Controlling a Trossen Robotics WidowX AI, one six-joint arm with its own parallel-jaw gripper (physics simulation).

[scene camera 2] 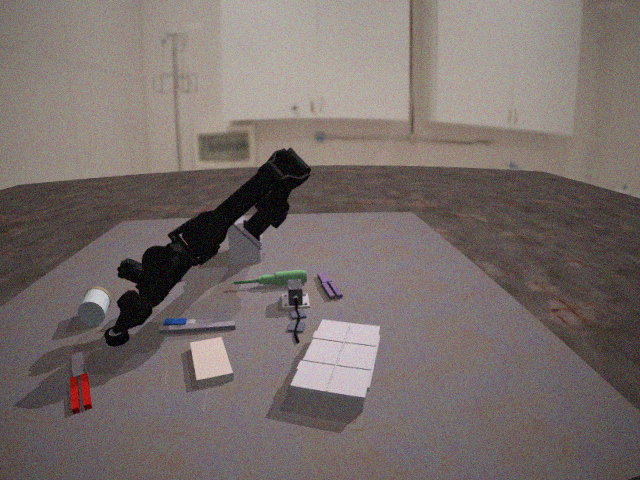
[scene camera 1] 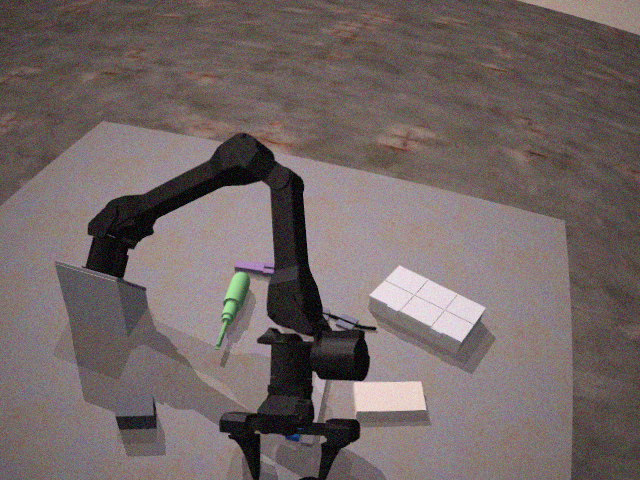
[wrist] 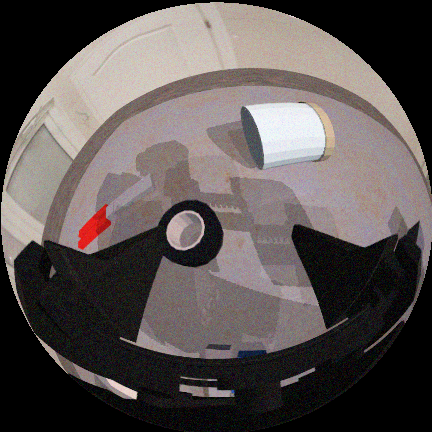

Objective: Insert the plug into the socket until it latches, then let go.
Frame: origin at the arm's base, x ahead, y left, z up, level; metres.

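Where they show: gripper, between the fingertips: (scene camera 2: 122, 324) (wrist: 231, 231); arm's base, origin of its link: (scene camera 2: 251, 230) (scene camera 1: 102, 274).
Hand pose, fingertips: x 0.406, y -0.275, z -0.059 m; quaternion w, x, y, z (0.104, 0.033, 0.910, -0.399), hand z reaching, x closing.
Note:
Each offset is from my fingertips to the top centre of the thing. "spot": to the spot under its first point.
A grey block {0.372 m left, 0.084 m back, 0.029 m up} (scene camera 2: 294, 290), which looks like the plug's or socket's body, stands on a white base plate {spot: 0.348 m left, 0.068 m back, 0.007 m down} (scene camera 2: 285, 303). A black cord {spot: 0.360 m left, 0.060 m ahead, 0.009 m down} (scene camera 2: 297, 335) (scene camera 1: 366, 327) runs from it through small grey clips. How plug and socket meet is too small to tell, and the arm hides the block in scene view 1. My gripper (scene camera 1: 289, 474) (scene camera 2: 119, 326) (wrist: 231, 231) is open and empty, well away from the block, on the side where a black ring {0.003 m right, 0.032 m ahead, 0.004 m up} (scene camera 2: 119, 339) (wrist: 214, 236) with a pale inside lies. The ring is close to one fingertip in the wrist view.
A green screwdriver {0.316 m left, 0.178 m back, 0.018 m up} (scene camera 1: 236, 291) (scene camera 2: 289, 277), purple clip {0.458 m left, 0.146 m back, 0.003 m down} (scene camera 1: 252, 267) (scene camera 2: 328, 285), white tiled box {0.420 m left, 0.159 m ahead, 0.020 m up} (scene camera 1: 429, 304) (scene camera 2: 338, 356), beige block {0.201 m left, 0.117 m ahead, 0.000 m up} (scene camera 1: 390, 396) (scene camera 2: 210, 359), grey-and-blue bar {0.162 m left, 0.006 m ahead, 0.005 m down} (scene camera 2: 206, 326), dark block {0.055 m left, 0.251 m back, 0.020 m up} (scene camera 1: 135, 415), white cylinder {0.084 m right, 0.057 m back, 0.048 m up} (scene camera 2: 94, 307) (wrist: 285, 135) and red-handled tool {0.032 m right, 0.159 m ahead, 0.005 m down} (scene camera 2: 80, 392) (wrist: 94, 227) surround the arm.

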